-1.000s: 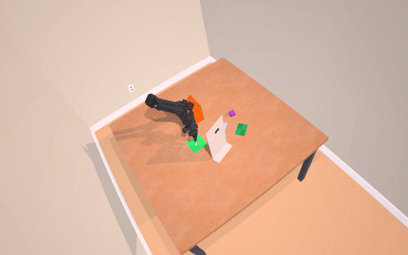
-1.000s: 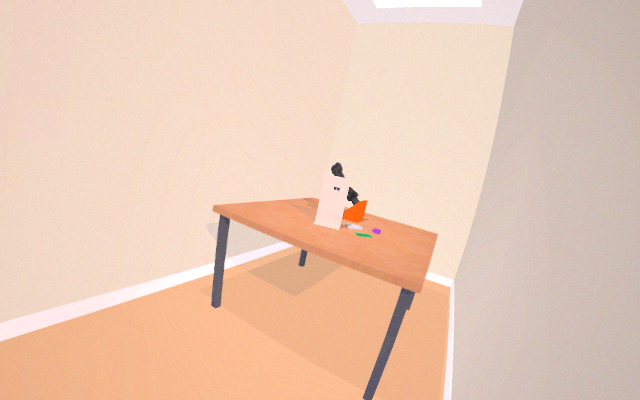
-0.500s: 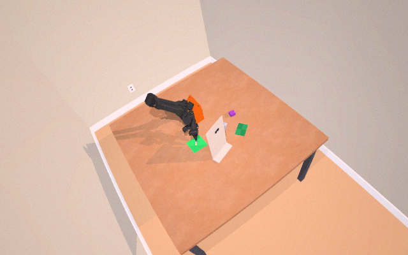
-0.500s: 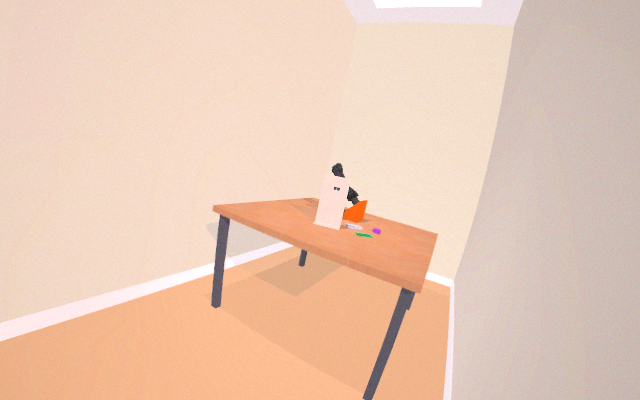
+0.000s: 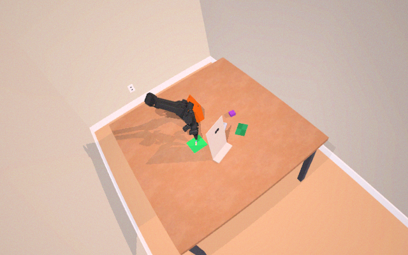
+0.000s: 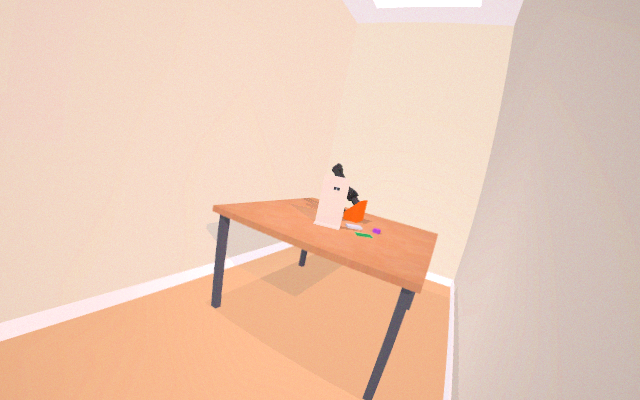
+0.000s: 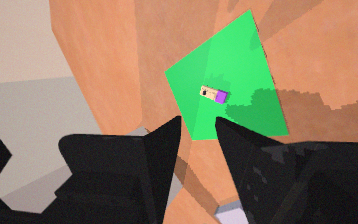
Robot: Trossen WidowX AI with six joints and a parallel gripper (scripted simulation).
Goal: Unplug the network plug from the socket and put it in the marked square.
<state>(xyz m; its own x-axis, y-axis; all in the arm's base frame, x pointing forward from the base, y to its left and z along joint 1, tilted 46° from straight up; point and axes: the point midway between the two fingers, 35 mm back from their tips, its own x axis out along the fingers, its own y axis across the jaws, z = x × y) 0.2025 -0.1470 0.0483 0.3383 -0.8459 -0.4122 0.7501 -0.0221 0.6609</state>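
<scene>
The network plug is 2 cm to the right of my gripper tip and 4 cm below it. Round my gripper tip: purple cube (1 cm ahead, 37 cm to the left, 4 cm below); upright panel (19 cm ahead, 7 cm to the left, 10 cm above); bright green marked square (1 cm to the right, 5 cm below).
</scene>
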